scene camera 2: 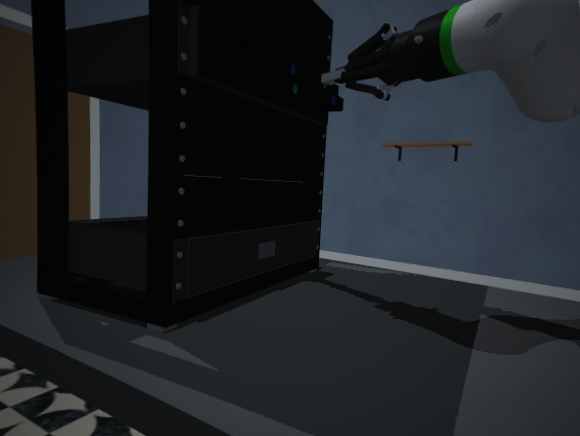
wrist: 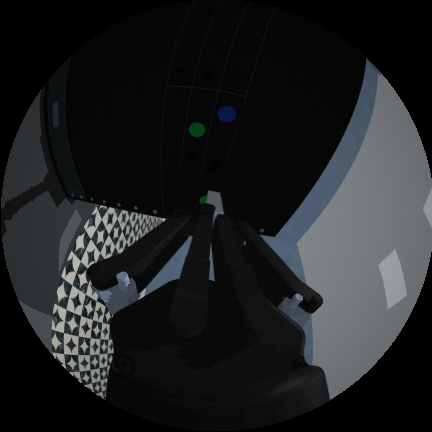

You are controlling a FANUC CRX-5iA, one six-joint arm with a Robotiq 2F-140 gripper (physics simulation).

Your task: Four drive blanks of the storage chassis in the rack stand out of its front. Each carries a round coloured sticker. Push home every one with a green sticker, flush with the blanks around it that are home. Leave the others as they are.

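Note:
The storage chassis (scene camera 2: 225,60) is very dark in the upper rack. A blue-stickered blank (scene camera 2: 293,69) (wrist: 226,114) is above a green-stickered blank (scene camera 2: 295,89) (wrist: 196,130); how far these two stand out is hard to tell. Near the far right end, a second green sticker (scene camera 2: 325,85) (wrist: 203,200) shows partly beside the fingertips, and a second blue-stickered blank (scene camera 2: 334,100) stands clearly out below it. Its sticker (wrist: 180,211) is mostly hidden in the wrist view. My gripper (scene camera 2: 332,76) (wrist: 211,200) is shut and empty, its tips at or close to the far green-stickered blank; contact is unclear.
The black rack (scene camera 2: 162,200) has a lower unit (scene camera 2: 225,260) with a light label. Its side post with screws runs past the chassis's right end. A wooden wall shelf (scene camera 2: 427,144) is on the blue wall (scene camera 2: 400,210) beyond. A patterned floor (wrist: 82,320) shows below the rack.

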